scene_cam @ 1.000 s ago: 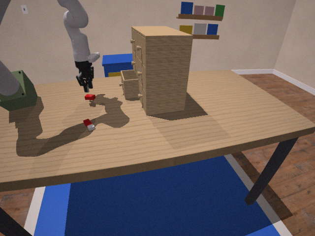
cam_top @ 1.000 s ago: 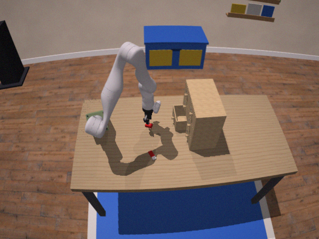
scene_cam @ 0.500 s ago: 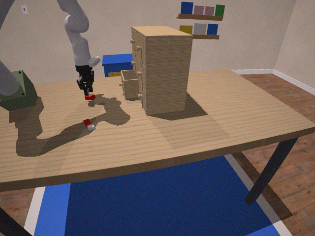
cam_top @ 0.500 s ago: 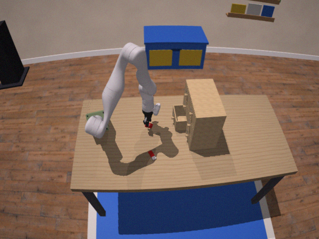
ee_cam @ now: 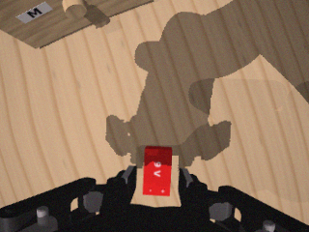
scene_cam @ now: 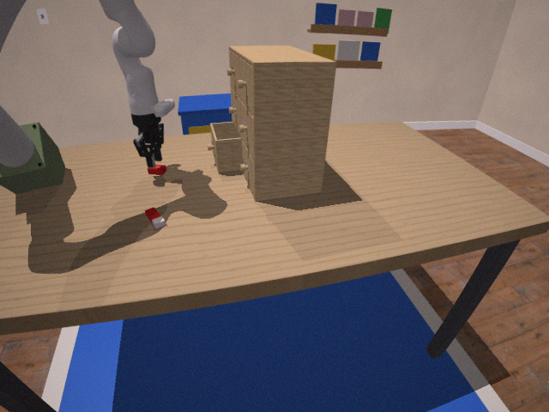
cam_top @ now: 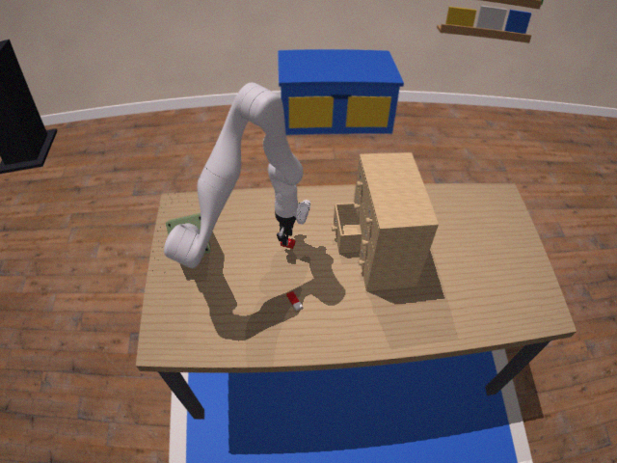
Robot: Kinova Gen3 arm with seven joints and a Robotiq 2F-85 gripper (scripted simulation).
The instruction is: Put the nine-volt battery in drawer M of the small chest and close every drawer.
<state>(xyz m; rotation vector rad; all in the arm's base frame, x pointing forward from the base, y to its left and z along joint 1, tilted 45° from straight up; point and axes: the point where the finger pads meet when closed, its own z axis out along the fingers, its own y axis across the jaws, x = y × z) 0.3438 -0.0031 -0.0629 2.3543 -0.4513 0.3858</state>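
Now: hand 10 mm past the nine-volt battery and 40 mm above it. From my hand the other things lie so: red-and-white object: 240 mm to the right, 40 mm below.
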